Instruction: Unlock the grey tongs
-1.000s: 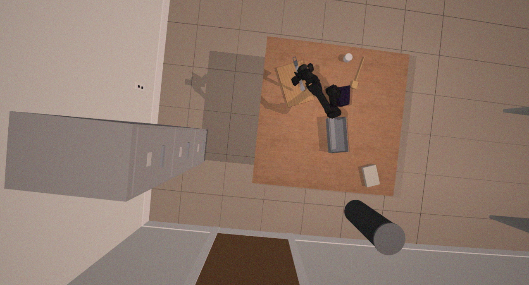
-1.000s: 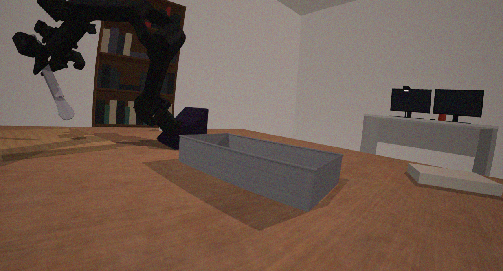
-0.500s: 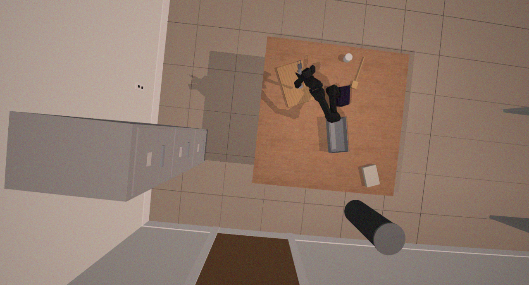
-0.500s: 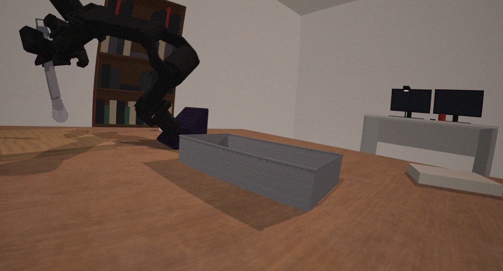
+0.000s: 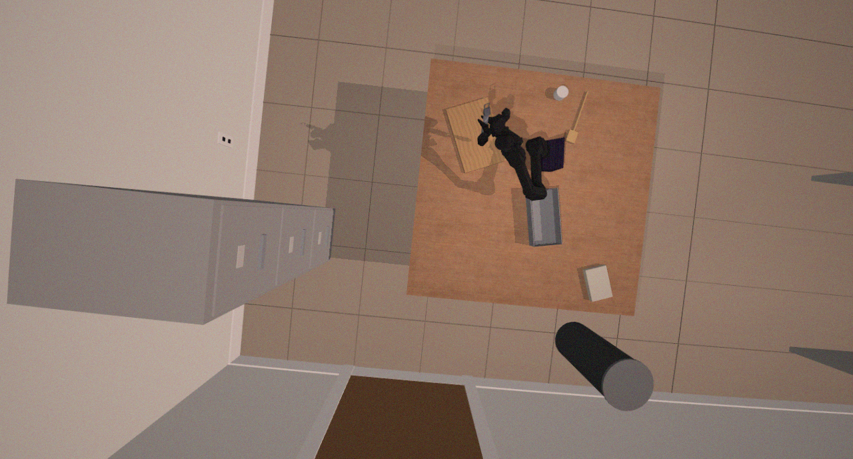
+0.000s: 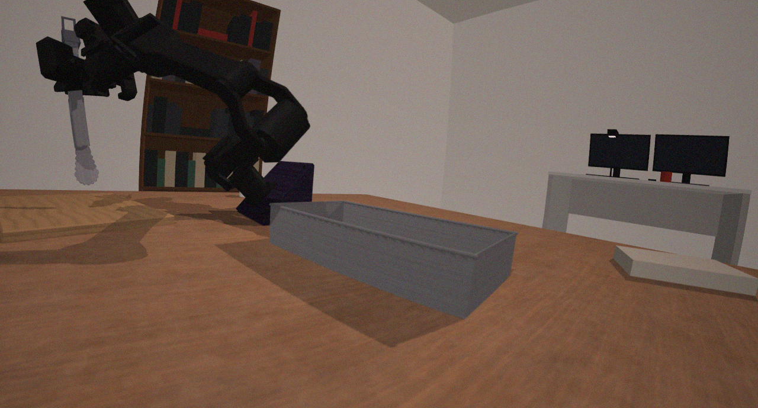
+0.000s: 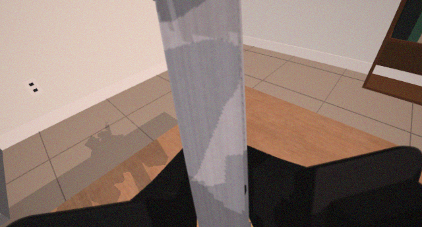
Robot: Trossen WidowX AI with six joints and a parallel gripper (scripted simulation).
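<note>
Now: gripper tip 220 mm above the wooden board, 30 mm to the right of it and 10 mm short of it. Also, from my gripper tip: white cup 490 mm to the left, 240 mm behind, 210 mm below; grey roasting tin 440 mm ahead, 420 mm to the left, 200 mm below.
</note>
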